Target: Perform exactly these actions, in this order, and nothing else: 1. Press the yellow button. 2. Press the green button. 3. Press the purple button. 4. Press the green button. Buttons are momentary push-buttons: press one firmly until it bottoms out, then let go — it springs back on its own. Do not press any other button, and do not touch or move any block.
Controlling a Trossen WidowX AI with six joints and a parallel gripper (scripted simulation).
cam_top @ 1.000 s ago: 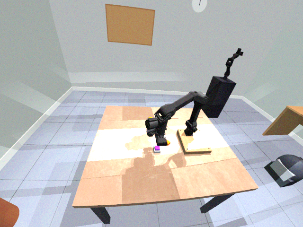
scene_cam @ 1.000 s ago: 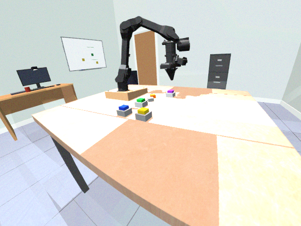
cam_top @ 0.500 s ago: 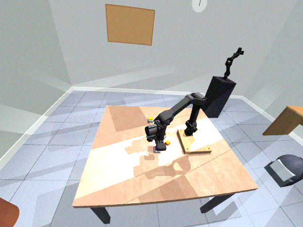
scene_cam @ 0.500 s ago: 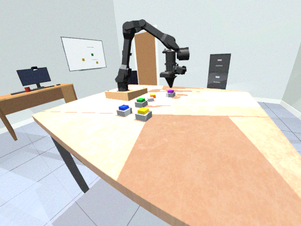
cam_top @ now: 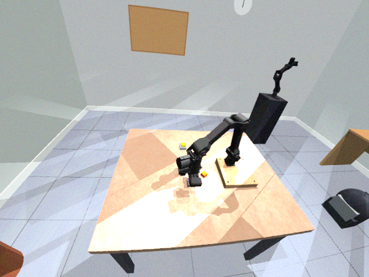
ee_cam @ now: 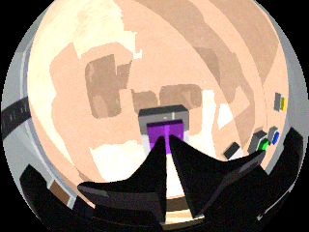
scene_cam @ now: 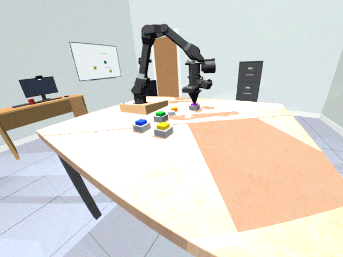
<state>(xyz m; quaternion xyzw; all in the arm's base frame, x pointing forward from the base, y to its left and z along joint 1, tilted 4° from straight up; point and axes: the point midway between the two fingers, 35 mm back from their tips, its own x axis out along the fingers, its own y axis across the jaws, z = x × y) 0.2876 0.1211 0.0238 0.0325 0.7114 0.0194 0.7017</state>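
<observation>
Now: the purple button 1 cm below my gripper tip. Round my gripper tip: green button (22 cm to the right, 8 cm behind); then yellow button (33 cm to the right, 1 cm ahead); then orange block (10 cm behind, 6 cm to the right, 2 cm below).
</observation>
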